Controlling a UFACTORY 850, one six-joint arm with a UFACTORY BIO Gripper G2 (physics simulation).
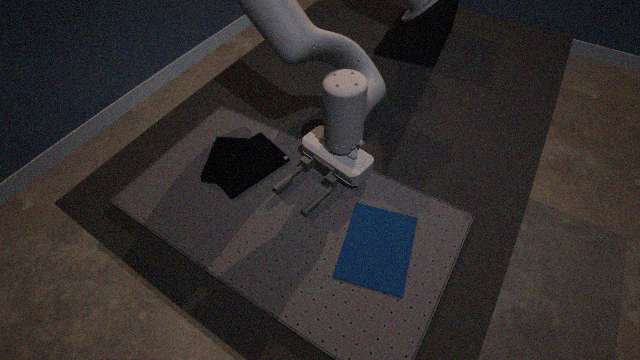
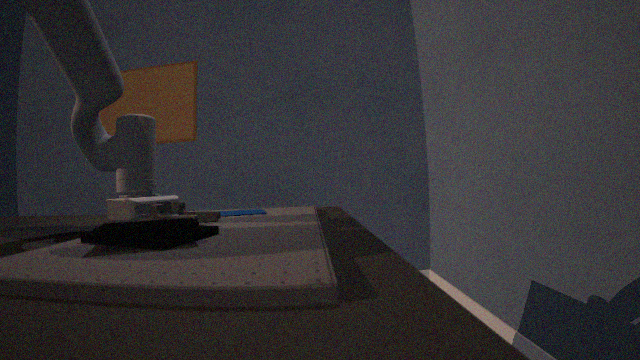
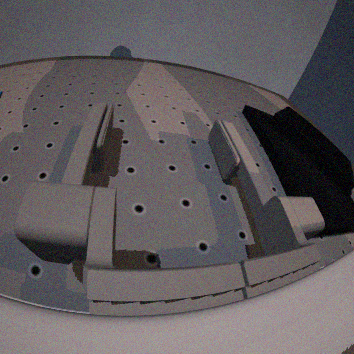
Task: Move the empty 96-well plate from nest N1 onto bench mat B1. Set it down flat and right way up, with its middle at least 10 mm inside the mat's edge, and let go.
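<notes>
A black shape (image 1: 245, 162) (image 2: 145, 232) (image 3: 300, 160) lies on the perforated board, made of two overlapping rectangular outlines turned against each other. It is where nest and plate appear to be, but it is too dark to tell their boundary or see any wells. The blue mat (image 1: 377, 250) (image 2: 245, 213) lies flat on the board, with bare blue top. My gripper (image 1: 290, 202) (image 3: 165, 125) is low over the board, between the black shape and the mat. It is shut with nothing between its fingers, which still stand apart. The black shape is beside one finger, outside the gap.
The perforated board (image 1: 260, 295) (image 2: 280, 275) stands raised on the dark table (image 1: 200, 290), its edges a small step up. A pale baseboard (image 1: 170, 62) runs along the wall on the left. An orange panel (image 2: 175, 102) is on the wall behind the arm.
</notes>
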